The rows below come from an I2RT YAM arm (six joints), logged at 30 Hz.
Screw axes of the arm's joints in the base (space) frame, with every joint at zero. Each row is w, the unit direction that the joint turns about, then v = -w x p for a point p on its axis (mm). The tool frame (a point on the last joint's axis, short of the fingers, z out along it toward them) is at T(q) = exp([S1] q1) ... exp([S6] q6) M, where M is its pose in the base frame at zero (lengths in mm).
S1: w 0 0 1 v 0 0 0
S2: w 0 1 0 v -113.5 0 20
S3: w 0 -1 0 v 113.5 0 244
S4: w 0 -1 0 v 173.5 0 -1
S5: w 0 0 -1 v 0 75 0
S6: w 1 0 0 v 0 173.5 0
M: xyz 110.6 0 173.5 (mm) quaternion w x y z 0.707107 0 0.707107 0
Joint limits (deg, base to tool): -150..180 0..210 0..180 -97..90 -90..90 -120..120
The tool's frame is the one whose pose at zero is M.
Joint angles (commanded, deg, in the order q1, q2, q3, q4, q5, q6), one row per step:
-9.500, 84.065, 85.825, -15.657, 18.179, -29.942
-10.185, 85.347, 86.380, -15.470, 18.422, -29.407
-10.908, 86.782, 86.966, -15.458, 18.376, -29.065
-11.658, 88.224, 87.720, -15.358, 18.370, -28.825
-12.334, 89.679, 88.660, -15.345, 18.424, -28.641
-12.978, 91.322, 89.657, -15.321, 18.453, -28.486
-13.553, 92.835, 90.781, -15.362, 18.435, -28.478
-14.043, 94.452, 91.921, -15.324, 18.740, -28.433
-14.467, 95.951, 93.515, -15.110, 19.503, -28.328
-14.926, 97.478, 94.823, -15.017, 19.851, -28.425
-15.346, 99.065, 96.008, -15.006, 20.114, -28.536
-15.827, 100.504, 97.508, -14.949, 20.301, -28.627
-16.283, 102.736, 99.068, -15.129, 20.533, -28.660
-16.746, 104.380, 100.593, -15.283, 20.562, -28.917
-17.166, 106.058, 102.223, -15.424, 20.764, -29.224
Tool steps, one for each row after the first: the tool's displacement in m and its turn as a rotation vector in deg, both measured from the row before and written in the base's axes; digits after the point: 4 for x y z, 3 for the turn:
0.0055, -0.0053, -0.0035, 0.490, 0.293, -1.045
0.0061, -0.0056, -0.0047, 0.453, 0.657, -0.762
0.0059, -0.0059, -0.0037, 0.317, 0.459, -0.805
0.0058, -0.0057, -0.0030, 0.242, 0.402, -0.776
0.0066, -0.0058, -0.0040, 0.255, 0.530, -0.714
0.0059, -0.0053, -0.0027, 0.110, 0.413, -0.560
0.0064, -0.0052, -0.0033, 0.051, 0.425, -0.794
0.0057, -0.0049, 0.0004, -0.218, -0.299, -1.181
0.0058, -0.0051, -0.0020, -0.146, 0.202, -0.763
0.0061, -0.0049, -0.0035, -0.062, 0.461, -0.638
0.0052, -0.0052, -0.0006, -0.157, -0.046, -0.632
0.0086, -0.0061, -0.0065, 0.140, 0.858, -0.666
0.0059, -0.0054, -0.0028, -0.124, 0.416, -0.412
0.0060, -0.0053, -0.0026, -0.236, 0.383, -0.517

